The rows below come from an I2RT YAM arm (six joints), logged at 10 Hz.
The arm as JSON. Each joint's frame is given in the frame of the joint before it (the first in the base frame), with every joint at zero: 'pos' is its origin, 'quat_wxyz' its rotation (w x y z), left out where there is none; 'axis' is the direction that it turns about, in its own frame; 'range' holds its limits. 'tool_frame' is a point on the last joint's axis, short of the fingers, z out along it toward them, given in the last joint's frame.
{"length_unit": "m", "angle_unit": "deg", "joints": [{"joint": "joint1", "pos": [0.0, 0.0, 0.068], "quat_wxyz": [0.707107, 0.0, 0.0, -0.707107], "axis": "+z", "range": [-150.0, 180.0]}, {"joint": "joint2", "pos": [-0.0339, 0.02, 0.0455], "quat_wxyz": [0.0, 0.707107, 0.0, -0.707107], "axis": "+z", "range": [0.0, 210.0]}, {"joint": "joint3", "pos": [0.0, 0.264, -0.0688], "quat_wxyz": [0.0, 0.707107, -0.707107, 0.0], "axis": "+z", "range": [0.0, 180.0]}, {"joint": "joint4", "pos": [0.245, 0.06, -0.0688], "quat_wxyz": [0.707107, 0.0, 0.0, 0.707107], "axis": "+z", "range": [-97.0, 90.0]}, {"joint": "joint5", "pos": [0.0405, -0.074, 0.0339], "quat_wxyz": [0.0, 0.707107, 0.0, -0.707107], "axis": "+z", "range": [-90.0, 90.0]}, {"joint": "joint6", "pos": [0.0, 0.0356, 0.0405], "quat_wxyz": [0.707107, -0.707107, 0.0, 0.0], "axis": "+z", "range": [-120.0, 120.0]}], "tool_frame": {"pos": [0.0, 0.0, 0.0], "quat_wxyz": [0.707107, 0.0, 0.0, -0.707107]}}
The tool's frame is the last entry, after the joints.
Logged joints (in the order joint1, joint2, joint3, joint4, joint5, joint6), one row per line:
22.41, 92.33, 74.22, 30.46, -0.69, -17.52
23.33, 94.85, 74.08, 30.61, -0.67, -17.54
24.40, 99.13, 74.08, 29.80, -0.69, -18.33
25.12, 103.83, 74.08, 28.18, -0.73, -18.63
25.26, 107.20, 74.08, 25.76, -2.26, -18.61
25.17, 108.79, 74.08, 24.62, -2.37, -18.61
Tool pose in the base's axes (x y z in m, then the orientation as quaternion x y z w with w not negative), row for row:
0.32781, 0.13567, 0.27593, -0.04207, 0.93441, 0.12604, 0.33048
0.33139, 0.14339, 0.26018, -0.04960, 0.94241, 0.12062, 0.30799
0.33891, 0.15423, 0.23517, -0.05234, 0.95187, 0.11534, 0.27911
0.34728, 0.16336, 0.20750, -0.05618, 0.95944, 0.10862, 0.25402
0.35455, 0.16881, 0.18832, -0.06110, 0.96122, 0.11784, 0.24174
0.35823, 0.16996, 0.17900, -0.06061, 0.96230, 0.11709, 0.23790
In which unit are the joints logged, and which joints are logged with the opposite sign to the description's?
The joints are logged in degrees. Opposite sign: joint4, joint6.
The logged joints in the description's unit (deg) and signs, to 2 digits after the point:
22.41, 92.33, 74.22, -30.46, -0.69, 17.52
23.33, 94.85, 74.08, -30.61, -0.67, 17.54
24.40, 99.13, 74.08, -29.80, -0.69, 18.33
25.12, 103.83, 74.08, -28.18, -0.73, 18.63
25.26, 107.20, 74.08, -25.76, -2.26, 18.61
25.17, 108.79, 74.08, -24.62, -2.37, 18.61

